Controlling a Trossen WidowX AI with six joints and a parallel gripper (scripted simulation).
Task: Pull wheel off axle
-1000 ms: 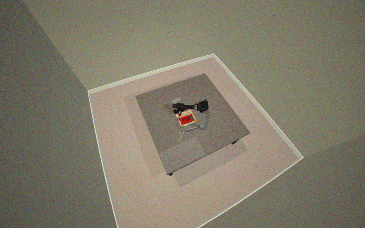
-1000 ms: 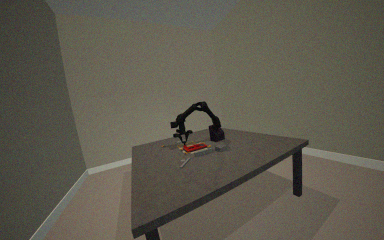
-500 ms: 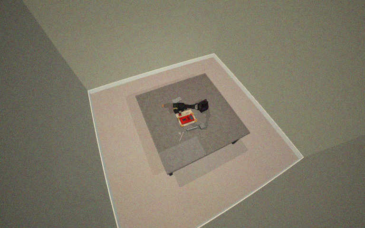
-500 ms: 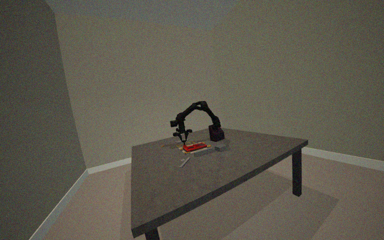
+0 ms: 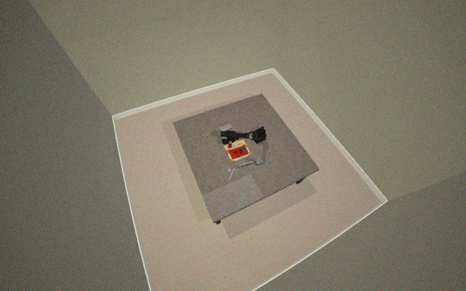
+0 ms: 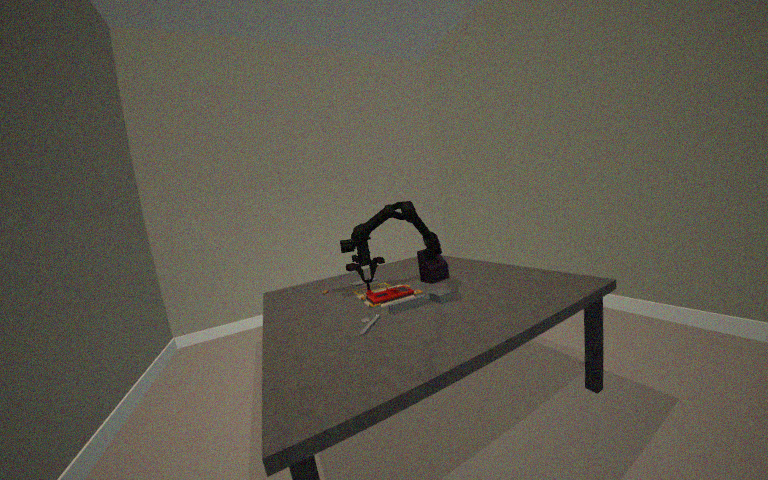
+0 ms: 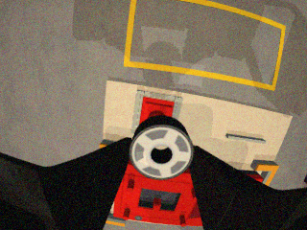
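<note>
The base plate is 100 mm to the left of my gripper tip, 60 mm below it and 50 mm behind it. From my gripper tip the other things lie so: grey block 300 mm to the left, 210 mm behind, 60 mm below; then small orange piece 250 mm to the right, 180 mm ahead, 70 mm below; then wheel right at my gripper tip.
</note>
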